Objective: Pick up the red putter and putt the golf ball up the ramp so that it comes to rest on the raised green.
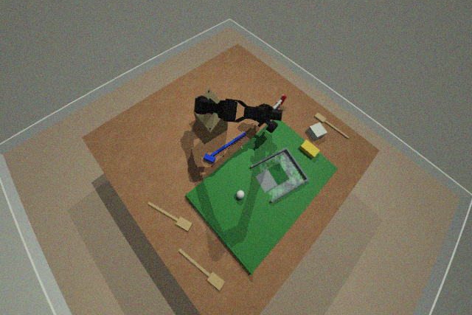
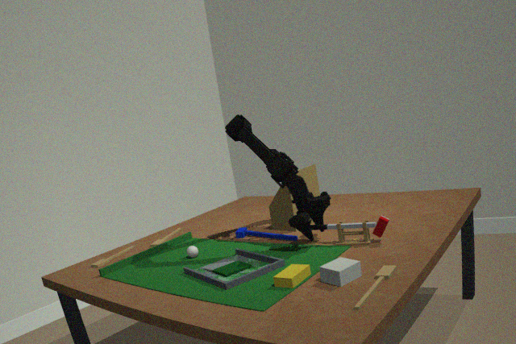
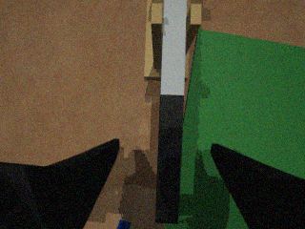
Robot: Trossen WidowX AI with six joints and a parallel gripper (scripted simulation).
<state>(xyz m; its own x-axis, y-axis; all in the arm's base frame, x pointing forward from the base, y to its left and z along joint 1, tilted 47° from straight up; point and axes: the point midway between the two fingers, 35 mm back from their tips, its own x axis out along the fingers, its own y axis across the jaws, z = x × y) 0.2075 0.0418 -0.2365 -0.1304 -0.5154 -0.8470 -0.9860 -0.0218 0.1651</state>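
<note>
The blue putter is 260 mm to the right of my gripper tip, 40 mm behind it and 10 mm below it. Round my gripper tip: red putter: 110 mm to the left, 30 mm above, 20 mm behind; then yellow block: 310 mm ahead, 100 mm to the left, 10 mm below; then small wooden stand: 130 mm to the left, 20 mm behind.
</note>
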